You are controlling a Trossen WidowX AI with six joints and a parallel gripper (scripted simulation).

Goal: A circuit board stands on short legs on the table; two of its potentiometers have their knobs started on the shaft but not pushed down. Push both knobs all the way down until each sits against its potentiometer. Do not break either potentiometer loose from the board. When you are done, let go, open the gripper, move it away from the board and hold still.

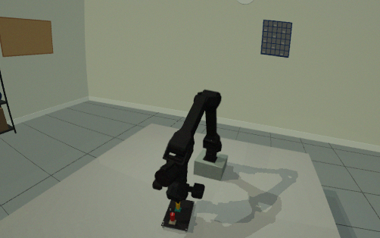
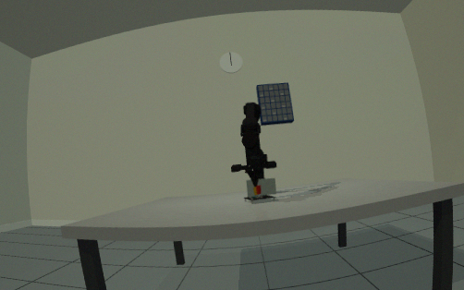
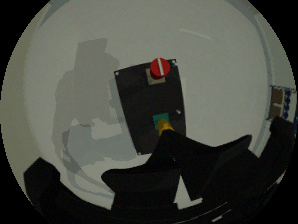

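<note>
The yellow knob lies 1 cm below my gripper tip. Round my gripper tip: red knob 7 cm ahead, 1 cm to the left, 1 cm below.
</note>
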